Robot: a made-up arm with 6 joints. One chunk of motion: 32 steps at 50 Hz.
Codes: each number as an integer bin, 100 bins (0 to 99) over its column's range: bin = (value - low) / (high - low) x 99, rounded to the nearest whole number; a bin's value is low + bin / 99 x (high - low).
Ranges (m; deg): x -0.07..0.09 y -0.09..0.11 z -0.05..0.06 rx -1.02..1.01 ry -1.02..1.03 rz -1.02..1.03
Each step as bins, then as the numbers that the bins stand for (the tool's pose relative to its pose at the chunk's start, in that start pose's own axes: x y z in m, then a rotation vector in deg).
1 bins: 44 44 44 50 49 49
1 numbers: 0.0011 -0.0011 -0.0011 0.01 -0.01 -0.01
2 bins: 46 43 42 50 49 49
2 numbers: 0.0043 -0.0031 -0.0033 0.01 -0.01 -0.01
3 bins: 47 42 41 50 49 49
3 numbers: 0.0060 -0.0052 -0.0044 0.01 -0.01 -0.01
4 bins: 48 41 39 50 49 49
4 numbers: 0.0076 -0.0072 -0.0067 0.01 -0.01 -0.01
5 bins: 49 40 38 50 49 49
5 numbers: 0.0092 -0.0092 -0.0078 0.01 -0.01 -0.01
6 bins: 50 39 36 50 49 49
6 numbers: 0.0108 -0.0112 -0.0100 0.01 -0.01 -0.01
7 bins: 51 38 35 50 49 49
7 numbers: 0.0124 -0.0132 -0.0111 0.01 -0.01 -0.01
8 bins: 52 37 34 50 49 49
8 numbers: 0.0140 -0.0153 -0.0122 0.01 -0.01 -0.01
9 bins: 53 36 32 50 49 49
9 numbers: 0.0157 -0.0173 -0.0144 0.01 -0.01 -0.01
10 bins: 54 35 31 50 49 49
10 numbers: 0.0173 -0.0193 -0.0156 0.01 -0.01 -0.01
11 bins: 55 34 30 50 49 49
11 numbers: 0.0189 -0.0213 -0.0167 0.01 -0.01 -0.01
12 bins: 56 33 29 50 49 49
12 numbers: 0.0205 -0.0233 -0.0178 0.01 -0.01 -0.01
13 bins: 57 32 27 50 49 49
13 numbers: 0.0221 -0.0254 -0.0200 0.01 -0.01 -0.01
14 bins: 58 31 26 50 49 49
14 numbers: 0.0237 -0.0274 -0.0211 0.01 -0.01 -0.01
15 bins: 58 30 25 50 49 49
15 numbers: 0.0237 -0.0294 -0.0222 0.01 -0.01 -0.01
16 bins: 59 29 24 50 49 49
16 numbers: 0.0254 -0.0314 -0.0233 0.01 -0.01 -0.01
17 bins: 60 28 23 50 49 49
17 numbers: 0.0270 -0.0334 -0.0244 0.01 -0.01 -0.01
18 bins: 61 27 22 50 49 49
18 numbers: 0.0286 -0.0355 -0.0256 0.01 -0.01 -0.01
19 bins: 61 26 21 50 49 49
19 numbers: 0.0286 -0.0375 -0.0267 0.01 -0.01 -0.01
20 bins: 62 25 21 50 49 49
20 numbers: 0.0302 -0.0395 -0.0267 0.01 -0.01 -0.01
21 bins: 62 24 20 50 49 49
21 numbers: 0.0302 -0.0415 -0.0278 0.01 -0.01 -0.01
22 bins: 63 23 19 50 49 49
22 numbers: 0.0318 -0.0435 -0.0289 0.01 -0.01 -0.01
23 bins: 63 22 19 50 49 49
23 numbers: 0.0318 -0.0456 -0.0289 0.01 -0.01 -0.01
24 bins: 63 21 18 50 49 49
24 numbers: 0.0318 -0.0476 -0.0300 0.01 -0.01 -0.01
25 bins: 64 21 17 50 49 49
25 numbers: 0.0334 -0.0476 -0.0311 0.01 -0.01 -0.01
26 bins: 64 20 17 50 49 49
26 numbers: 0.0334 -0.0496 -0.0311 0.01 -0.01 -0.01
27 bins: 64 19 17 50 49 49
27 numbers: 0.0334 -0.0516 -0.0311 0.01 -0.01 -0.01
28 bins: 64 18 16 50 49 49
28 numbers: 0.0334 -0.0536 -0.0322 0.01 -0.01 -0.01
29 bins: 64 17 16 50 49 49
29 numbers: 0.0334 -0.0557 -0.0322 0.01 -0.01 -0.01
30 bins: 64 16 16 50 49 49
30 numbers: 0.0334 -0.0577 -0.0322 0.01 -0.01 -0.01
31 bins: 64 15 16 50 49 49
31 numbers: 0.0334 -0.0597 -0.0322 0.01 -0.01 -0.01
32 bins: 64 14 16 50 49 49
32 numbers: 0.0334 -0.0617 -0.0322 0.01 -0.01 -0.01
